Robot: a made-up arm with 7 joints.
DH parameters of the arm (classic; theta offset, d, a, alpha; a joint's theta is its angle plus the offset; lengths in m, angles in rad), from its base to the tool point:
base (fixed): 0 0 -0.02 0
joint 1: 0 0.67 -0.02 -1.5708
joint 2: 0 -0.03 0 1.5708
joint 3: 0 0.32 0.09 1.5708
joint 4: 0 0 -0.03 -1.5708
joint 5: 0 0.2 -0.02 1.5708
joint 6: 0 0.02 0.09 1.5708
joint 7: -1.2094 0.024 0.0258 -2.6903
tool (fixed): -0.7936 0.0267 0 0
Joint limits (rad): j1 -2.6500..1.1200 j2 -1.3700..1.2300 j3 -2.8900..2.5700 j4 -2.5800..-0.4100 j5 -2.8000..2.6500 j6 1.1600..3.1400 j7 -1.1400..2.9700
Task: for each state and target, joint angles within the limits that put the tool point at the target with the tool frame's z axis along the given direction. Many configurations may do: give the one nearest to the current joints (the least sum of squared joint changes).
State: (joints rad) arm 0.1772 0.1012 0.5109 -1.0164 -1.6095 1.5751 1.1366
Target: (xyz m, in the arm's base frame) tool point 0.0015 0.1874 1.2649 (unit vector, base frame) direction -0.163 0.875 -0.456
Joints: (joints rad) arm -0.2992 -0.3941 0.6115 -0.8235 -2.2244 1.7637 1.2291
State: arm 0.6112 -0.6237 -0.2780 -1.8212 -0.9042 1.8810 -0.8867
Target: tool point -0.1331 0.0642 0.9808 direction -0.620 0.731 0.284
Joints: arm 0.6000 -1.2425 0.3851 -2.4237 -0.7656 1.7360 -0.8045
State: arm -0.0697 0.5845 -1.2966 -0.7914 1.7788 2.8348 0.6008
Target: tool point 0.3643 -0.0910 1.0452 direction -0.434 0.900 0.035
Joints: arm 0.3575 1.2300 -2.0808 -1.3567 1.0874 3.0013 0.0111
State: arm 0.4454 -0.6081 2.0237 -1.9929 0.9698 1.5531 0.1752
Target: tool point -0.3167 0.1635 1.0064 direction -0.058 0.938 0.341
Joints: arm 0.4450 0.2725 2.3348 -1.8748 0.7876 1.6703 0.0336
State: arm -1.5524 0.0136 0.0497 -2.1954 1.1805 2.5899 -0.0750
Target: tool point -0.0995 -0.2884 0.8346 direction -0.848 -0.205 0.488
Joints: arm -1.5410 -0.0847 0.0616 -2.5254 1.0538 2.3094 -0.1943
